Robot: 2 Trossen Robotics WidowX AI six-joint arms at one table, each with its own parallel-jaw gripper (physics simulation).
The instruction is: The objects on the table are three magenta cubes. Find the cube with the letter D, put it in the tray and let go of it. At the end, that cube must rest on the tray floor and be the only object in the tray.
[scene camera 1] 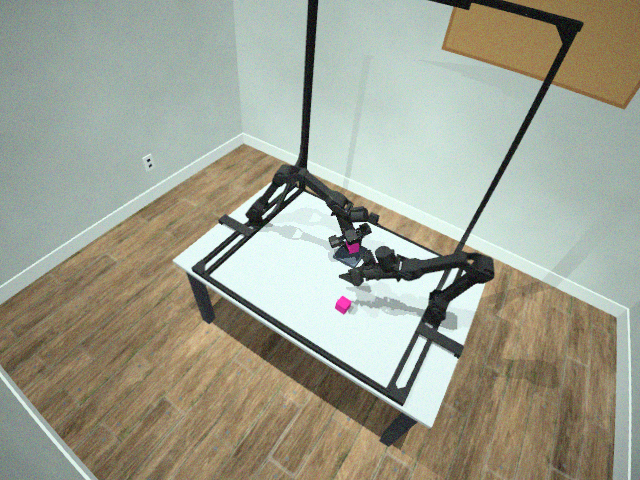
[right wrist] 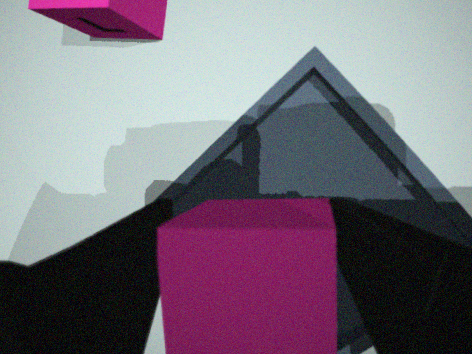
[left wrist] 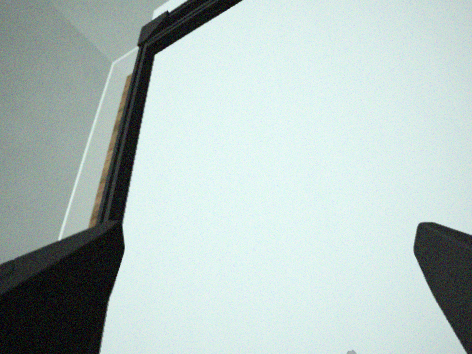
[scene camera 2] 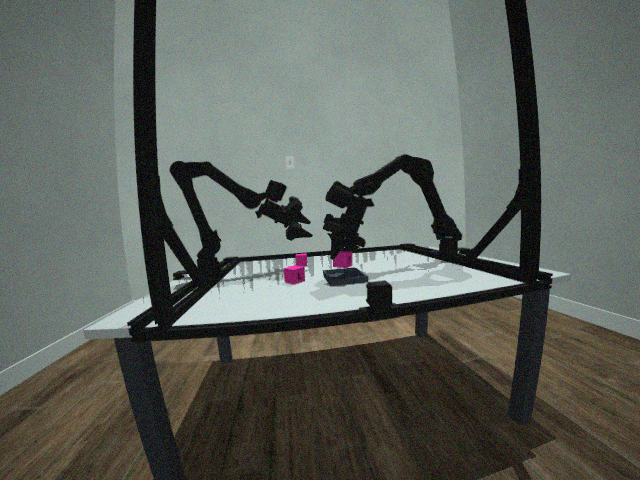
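Pixels of known places: left gripper, fingertip midpoint: [scene camera 1: 343,273] [left wrist: 269,236] [scene camera 2: 311,229]; right gripper, fingertip midpoint: [scene camera 1: 354,249] [right wrist: 251,211] [scene camera 2: 336,260]; left arm's base, link origin: [scene camera 1: 432,318] [scene camera 2: 209,275]; right arm's base, link origin: [scene camera 1: 255,222] [scene camera 2: 448,254].
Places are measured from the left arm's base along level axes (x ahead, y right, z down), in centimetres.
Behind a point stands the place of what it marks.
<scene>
My right gripper [scene camera 1: 350,242] @(z -3.7, x 42.6, y 10.3 cm) [scene camera 2: 341,251] @(z -3.7, x 42.6, y 10.3 cm) is shut on a magenta cube [scene camera 1: 352,248] @(z -5.3, x 43.4, y 9.1 cm) [scene camera 2: 342,259] @(z -4.6, x 43.8, y 13.7 cm) [right wrist: 246,274] @(z -6.5, x 43.8, y 10.5 cm) and holds it just above the dark grey tray [scene camera 1: 347,259] @(z 1.3, x 44.0, y 7.5 cm) [scene camera 2: 345,276] @(z 1.3, x 45.1, y 11.2 cm) [right wrist: 284,88] @(z 0.1, x 39.5, y 6.9 cm). No letter shows on the held cube. A second magenta cube [scene camera 1: 342,305] [scene camera 2: 293,274] lies on the table in front of the tray. A third magenta cube [scene camera 2: 301,259] [right wrist: 122,17] lies farther back, with a dark mark on one side. It is hidden in scene camera 1. My left gripper [scene camera 1: 349,276] @(z -13.0, x 37.5, y -11.1 cm) [scene camera 2: 303,233] @(z -13.0, x 37.5, y -11.1 cm) is open and empty, raised above the table beside the tray.
A black frame rail [scene camera 1: 270,319] @(z -0.1, x 52.9, y -37.5 cm) [left wrist: 129,140] @(z 0.6, x 66.2, y -36.0 cm) runs around the white table top [scene camera 1: 280,281] @(z 1.9, x 61.5, y -19.7 cm). A small black box [scene camera 2: 379,294] @(z -1.6, x 45.3, y 38.3 cm) sits on the rail at the table's edge. Tall black posts [scene camera 1: 308,95] @(z -52.7, x 87.8, y 35.3 cm) rise from the frame.
</scene>
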